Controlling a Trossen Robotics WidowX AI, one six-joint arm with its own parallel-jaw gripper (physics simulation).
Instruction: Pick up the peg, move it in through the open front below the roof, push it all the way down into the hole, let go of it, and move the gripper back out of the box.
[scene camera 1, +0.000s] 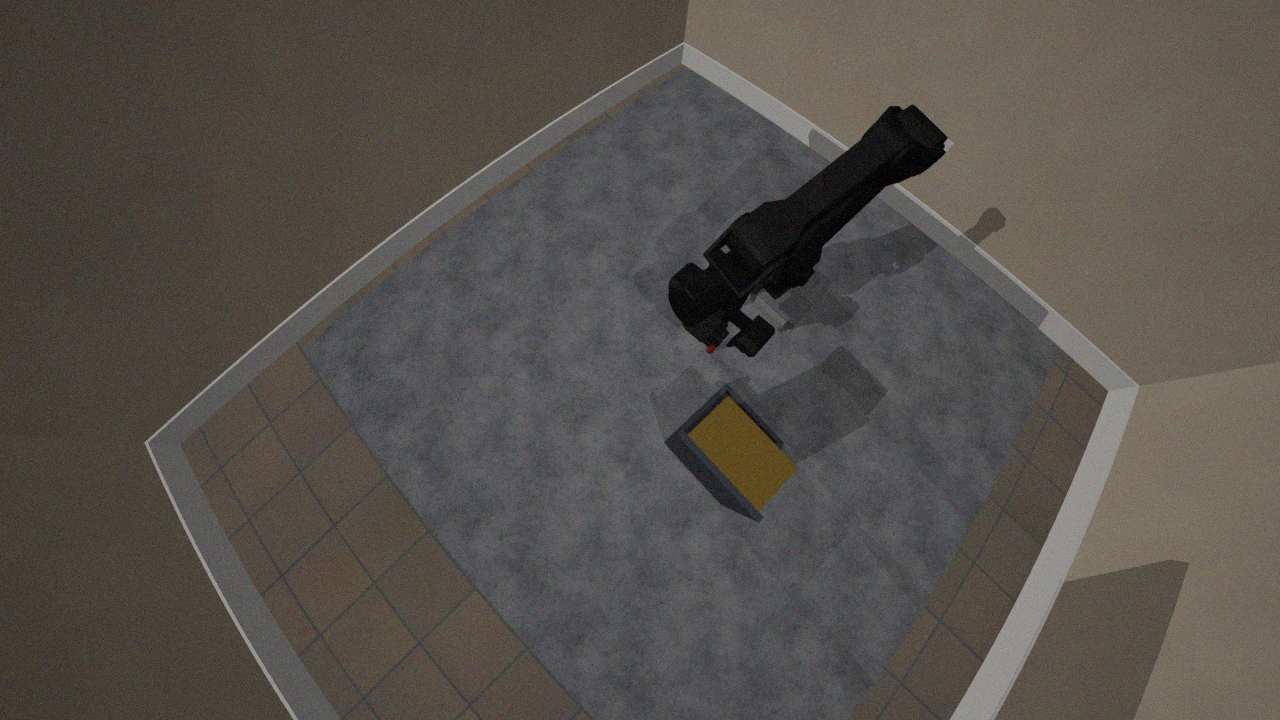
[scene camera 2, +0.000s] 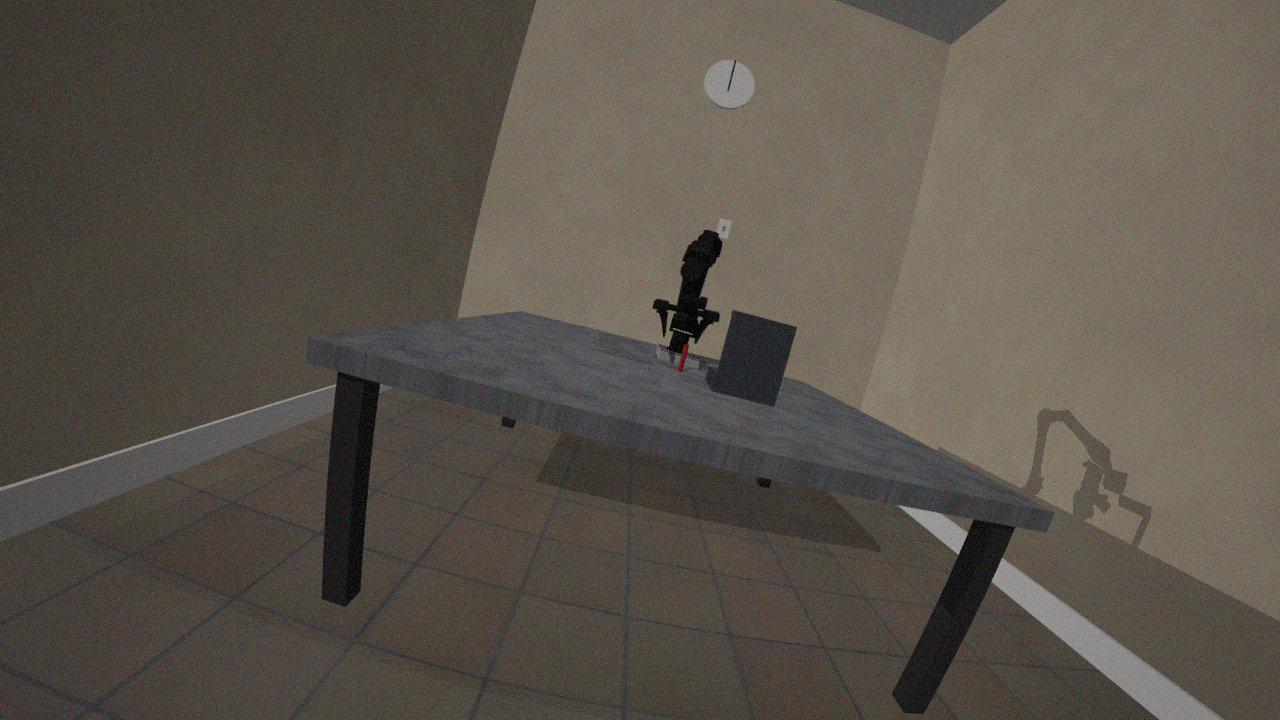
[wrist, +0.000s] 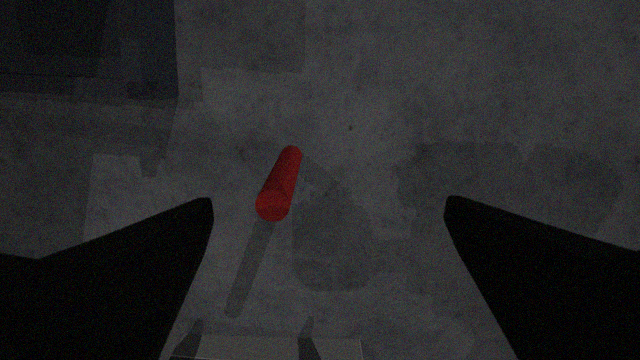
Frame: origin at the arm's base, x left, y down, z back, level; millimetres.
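Where they show: gripper, fingertip midpoint: (scene camera 2: 679, 340) (wrist: 330, 208); arm's base, origin of the base link: (scene camera 1: 775, 281) (scene camera 2: 676, 351).
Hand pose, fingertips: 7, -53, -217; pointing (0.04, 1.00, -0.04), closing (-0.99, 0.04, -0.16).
Observation:
Things, the pixels of their top centre, and the offset from my fingertips, as dx, dy, dz. "spot": a spot on its surface instead. Level surfaces: height alone.
- red peg, middle of its top: (wrist: 272, 206) (scene camera 1: 718, 337) (scene camera 2: 686, 344) +22, +6, +6
- yellow roof, middle of its top: (scene camera 1: 759, 435) (scene camera 2: 758, 317) +185, -116, -98
- box, surface spot: (wrist: 90, 45) spot: +148, +78, -44
- grey table, its level: dy +87
The red peg (scene camera 1: 710, 349) (scene camera 2: 682, 358) (wrist: 280, 182) stands upright on the table, partly covered by the arm in scene camera 1. My gripper (scene camera 2: 681, 338) (wrist: 330, 208) is open and empty, pointing down above the peg. In the wrist view the peg shows between the fingertips, nearer the left finger and a little toward the top of the picture. The box has dark grey walls (scene camera 2: 756, 358) and a yellow roof (scene camera 1: 741, 452); it stands near the peg. Part of the box (wrist: 90, 45) shows dark at the top left of the wrist view. The hole is hidden.
The grey table (scene camera 1: 537, 402) (scene camera 2: 537, 367) bears the box and the arm. The black arm (scene camera 1: 805, 201) (scene camera 2: 693, 273) reaches over the table from the side away from the box. A pale base plate (scene camera 2: 664, 353) lies behind the peg. Shadows fall around the peg.

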